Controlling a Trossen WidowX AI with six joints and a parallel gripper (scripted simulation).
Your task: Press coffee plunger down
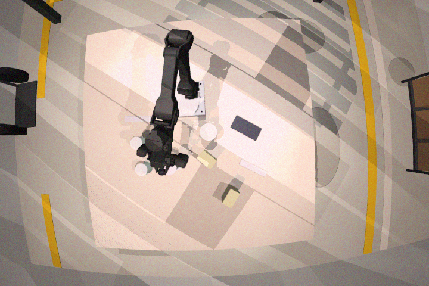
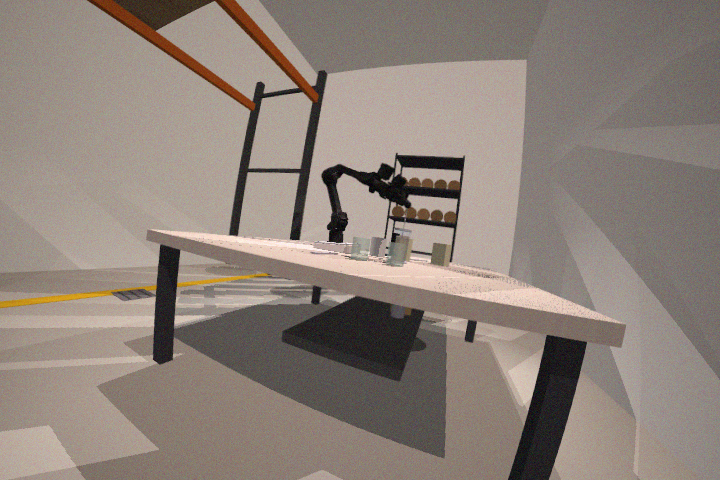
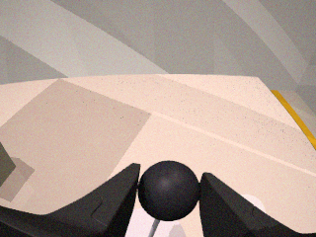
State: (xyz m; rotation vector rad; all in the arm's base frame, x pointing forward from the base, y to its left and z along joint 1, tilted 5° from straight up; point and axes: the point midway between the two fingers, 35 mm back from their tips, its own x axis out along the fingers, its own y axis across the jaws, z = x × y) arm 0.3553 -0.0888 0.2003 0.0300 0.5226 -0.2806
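The coffee press is 13 cm below my gripper tip, 2 cm behind it and 1 cm to the right of it. From my gripper tip the other things lie so: dark slab: 38 cm to the left, 24 cm below, 18 cm behind; white cup: 20 cm below, 18 cm to the left, 16 cm behind.
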